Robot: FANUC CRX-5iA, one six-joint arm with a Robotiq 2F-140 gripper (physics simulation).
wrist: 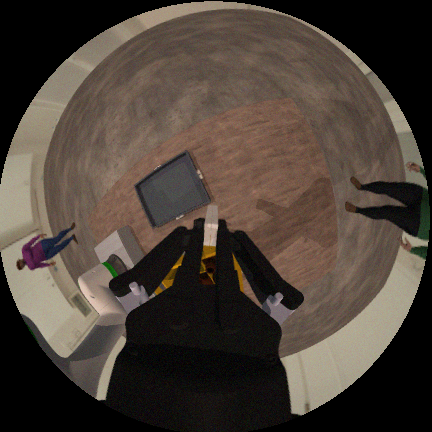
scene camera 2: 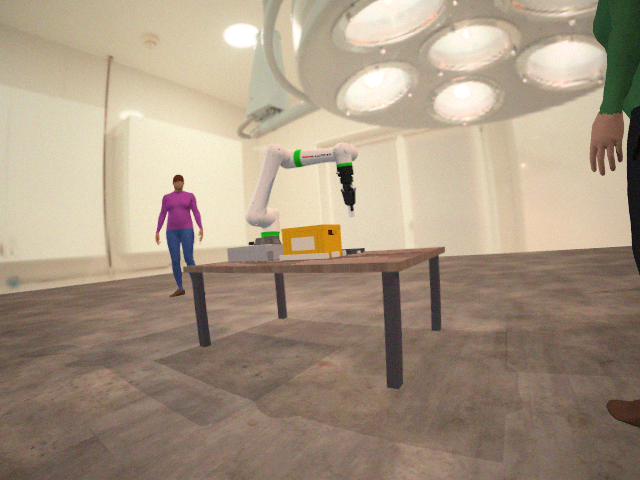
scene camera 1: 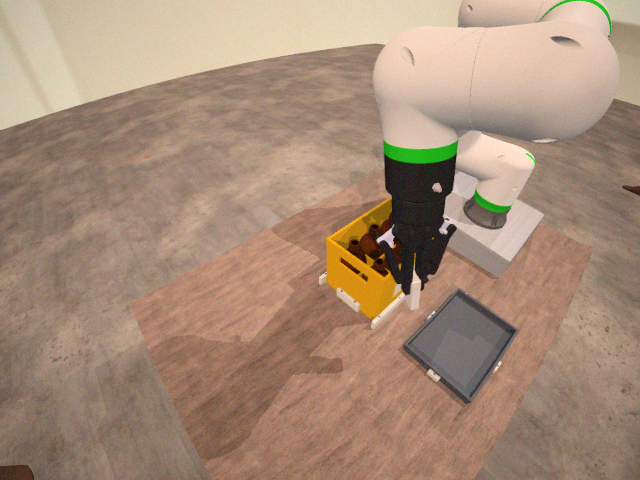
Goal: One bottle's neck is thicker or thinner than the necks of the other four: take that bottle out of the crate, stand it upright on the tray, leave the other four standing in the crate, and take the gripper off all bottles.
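Seen in the pictures: gripper, fingertip midpoint: (wrist: 211,213) (scene camera 2: 351,217) (scene camera 1: 411,303); arm's base, link origin: (wrist: 118,266) (scene camera 1: 484,214).
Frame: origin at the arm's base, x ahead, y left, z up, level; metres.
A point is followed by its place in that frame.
The yellow crate (scene camera 1: 354,290) {x 0.544, y -0.098, z -0.022 m} (scene camera 2: 324,243) {x 0.543, y -0.202, z -0.007 m} (wrist: 173,276) {x 0.303, y -0.114, z -0.008 m} stands on the table. Several brown bottles (scene camera 1: 354,249) {x 0.505, y -0.145, z 0.068 m} (wrist: 210,270) {x 0.499, y -0.072, z 0.079 m} are inside it, partly hidden by the gripper and crate walls; which neck differs cannot be told. The dark grey tray (scene camera 1: 460,343) {x 0.434, y 0.177, z -0.079 m} (wrist: 172,191) {x 0.439, y 0.168, z -0.079 m} lies apart from the crate and bears no bottle; its edge shows behind the crate in scene camera 2. My gripper (scene camera 1: 413,295) {x 0.578, y 0.068, z 0.132 m} (scene camera 2: 351,210) {x 0.578, y 0.068, z 0.132 m} (wrist: 211,213) {x 0.578, y 0.068, z 0.132 m} is shut and empty, its pale fingertips pressed together. It points down, with its tips above the level of the crate's rim.
Pale holding strips (scene camera 1: 347,299) {x 0.556, y -0.109, z -0.062 m} flank the crate, and small blocks (scene camera 1: 433,375) {x 0.557, y 0.175, z -0.071 m} flank the tray. The arm's grey base block (scene camera 1: 498,255) {x 0.144, y 0.118, z -0.008 m} stands on the wooden table (scene camera 1: 232,387) {x 0.915, y -0.117, z -0.085 m} beyond the crate. Two people (scene camera 2: 179,211) (scene camera 2: 615,93) are on the floor around the table.
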